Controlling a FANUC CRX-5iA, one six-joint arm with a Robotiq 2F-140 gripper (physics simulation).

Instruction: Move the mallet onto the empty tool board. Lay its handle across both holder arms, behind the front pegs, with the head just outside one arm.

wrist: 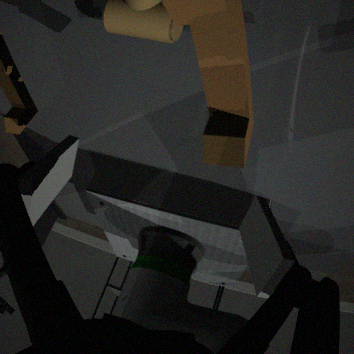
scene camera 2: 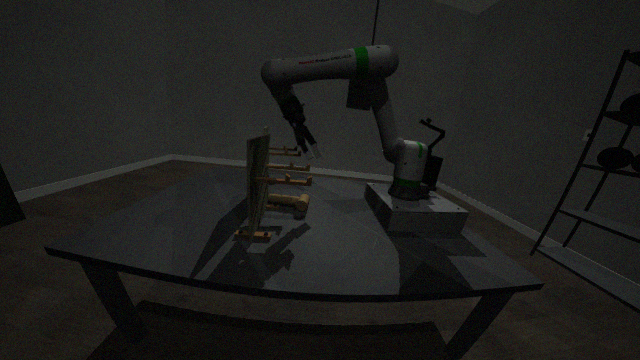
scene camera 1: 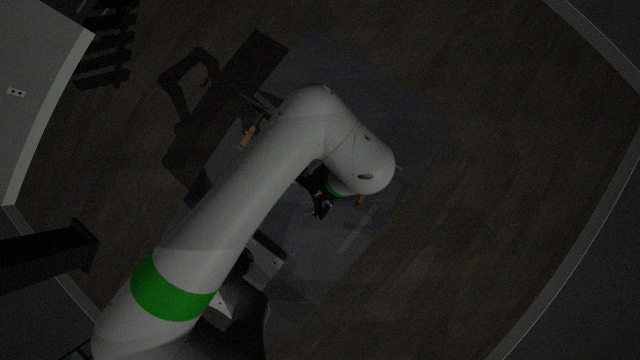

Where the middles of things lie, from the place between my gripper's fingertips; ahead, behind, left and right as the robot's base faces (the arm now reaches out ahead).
Right now the wooden mallet [wrist: 161,28] is 15 cm ahead of my hand, 7 cm to the left of it and 18 cm below it.
